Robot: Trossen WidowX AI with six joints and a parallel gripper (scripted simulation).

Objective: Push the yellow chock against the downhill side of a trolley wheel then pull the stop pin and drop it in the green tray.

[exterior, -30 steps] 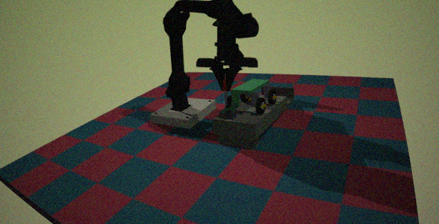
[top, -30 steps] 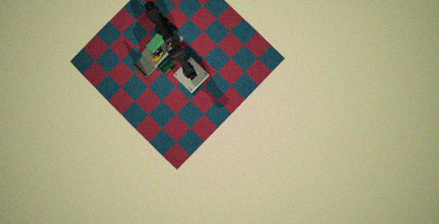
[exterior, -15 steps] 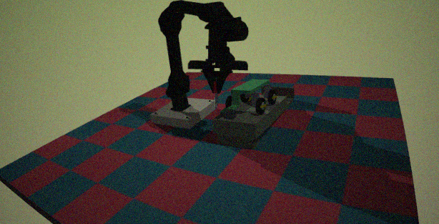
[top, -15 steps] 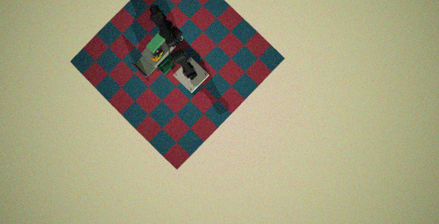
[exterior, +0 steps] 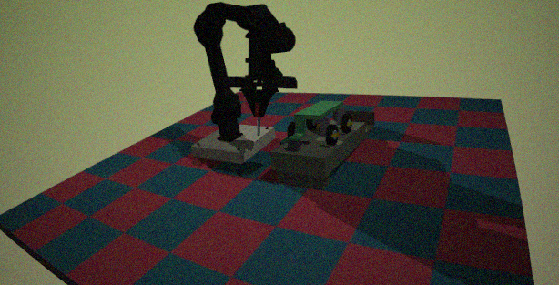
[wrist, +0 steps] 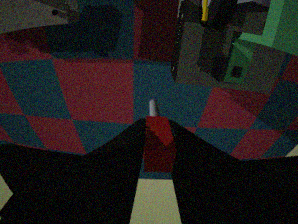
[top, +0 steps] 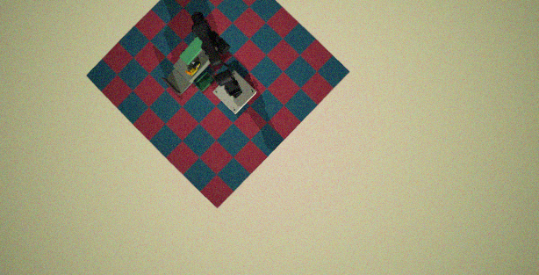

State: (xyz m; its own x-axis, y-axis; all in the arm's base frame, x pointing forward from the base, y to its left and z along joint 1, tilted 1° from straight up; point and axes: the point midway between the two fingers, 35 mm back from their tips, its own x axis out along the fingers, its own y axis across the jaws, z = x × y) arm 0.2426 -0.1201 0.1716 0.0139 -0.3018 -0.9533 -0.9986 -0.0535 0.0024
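My gripper tip is now 4 cm past the green tray, 24 cm to the right of it and 18 cm above it. Also, from my gripper tip: red-headed stop pin (right at my gripper tip); yellow chock (3 cm ahead, 25 cm to the left, 9 cm below); green-topped trolley (9 cm ahead, 15 cm to the left, 6 cm below).
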